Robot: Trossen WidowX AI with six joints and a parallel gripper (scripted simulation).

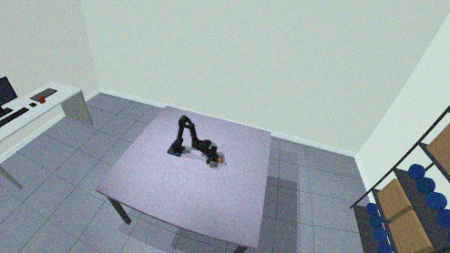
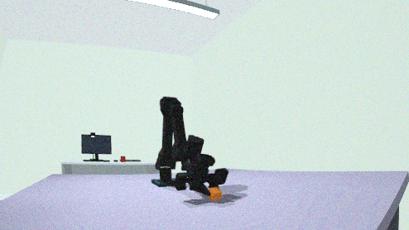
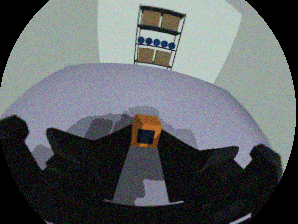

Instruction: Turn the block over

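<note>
Now: gripper tip 10 mm past the orange block.
</note>
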